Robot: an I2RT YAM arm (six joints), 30 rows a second.
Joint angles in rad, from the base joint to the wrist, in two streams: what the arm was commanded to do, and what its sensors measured. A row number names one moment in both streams.
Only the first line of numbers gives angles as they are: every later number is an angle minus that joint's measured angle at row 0.
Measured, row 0:
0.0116 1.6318 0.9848 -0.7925 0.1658 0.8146
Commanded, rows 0 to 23:
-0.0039 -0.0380 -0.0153 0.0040 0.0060 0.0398
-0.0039 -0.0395 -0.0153 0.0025 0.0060 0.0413
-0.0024 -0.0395 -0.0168 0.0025 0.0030 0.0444
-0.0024 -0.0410 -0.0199 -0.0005 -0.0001 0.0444
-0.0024 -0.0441 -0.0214 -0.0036 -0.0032 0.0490
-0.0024 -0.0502 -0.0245 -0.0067 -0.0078 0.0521
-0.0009 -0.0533 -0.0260 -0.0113 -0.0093 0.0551
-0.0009 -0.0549 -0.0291 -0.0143 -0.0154 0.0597
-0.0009 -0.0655 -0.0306 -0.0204 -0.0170 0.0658
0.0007 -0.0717 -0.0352 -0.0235 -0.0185 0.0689
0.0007 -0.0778 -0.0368 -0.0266 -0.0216 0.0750
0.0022 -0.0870 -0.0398 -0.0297 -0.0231 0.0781
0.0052 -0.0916 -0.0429 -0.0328 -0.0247 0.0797
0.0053 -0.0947 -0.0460 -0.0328 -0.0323 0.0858
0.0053 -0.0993 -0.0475 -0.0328 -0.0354 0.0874
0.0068 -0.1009 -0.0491 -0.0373 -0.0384 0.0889
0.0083 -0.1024 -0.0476 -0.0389 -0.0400 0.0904
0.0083 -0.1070 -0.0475 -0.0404 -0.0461 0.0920
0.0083 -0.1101 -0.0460 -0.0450 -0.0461 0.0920
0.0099 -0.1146 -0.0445 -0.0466 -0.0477 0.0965
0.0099 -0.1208 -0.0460 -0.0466 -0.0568 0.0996
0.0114 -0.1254 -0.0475 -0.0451 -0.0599 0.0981
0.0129 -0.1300 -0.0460 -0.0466 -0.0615 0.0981
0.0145 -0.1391 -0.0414 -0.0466 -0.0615 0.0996
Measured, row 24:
0.0069 -0.0813 -0.0424 -0.0225 -0.0493 0.0706
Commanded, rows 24 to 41:
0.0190 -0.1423 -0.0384 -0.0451 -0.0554 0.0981
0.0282 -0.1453 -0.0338 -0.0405 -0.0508 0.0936
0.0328 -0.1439 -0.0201 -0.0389 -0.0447 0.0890
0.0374 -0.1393 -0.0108 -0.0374 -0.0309 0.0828
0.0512 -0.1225 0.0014 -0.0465 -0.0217 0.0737
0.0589 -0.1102 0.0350 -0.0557 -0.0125 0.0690
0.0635 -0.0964 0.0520 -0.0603 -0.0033 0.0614
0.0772 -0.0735 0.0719 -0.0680 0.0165 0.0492
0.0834 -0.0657 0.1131 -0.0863 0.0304 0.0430
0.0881 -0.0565 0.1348 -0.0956 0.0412 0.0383
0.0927 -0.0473 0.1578 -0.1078 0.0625 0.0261
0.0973 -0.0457 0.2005 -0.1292 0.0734 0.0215
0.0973 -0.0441 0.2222 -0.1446 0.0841 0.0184
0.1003 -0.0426 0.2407 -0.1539 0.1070 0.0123
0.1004 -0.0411 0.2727 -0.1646 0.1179 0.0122
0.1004 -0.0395 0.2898 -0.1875 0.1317 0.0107
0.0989 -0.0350 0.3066 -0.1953 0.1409 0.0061
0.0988 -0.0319 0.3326 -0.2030 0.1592 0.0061
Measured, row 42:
0.0965 -0.0386 0.2395 -0.1198 0.0568 0.0241
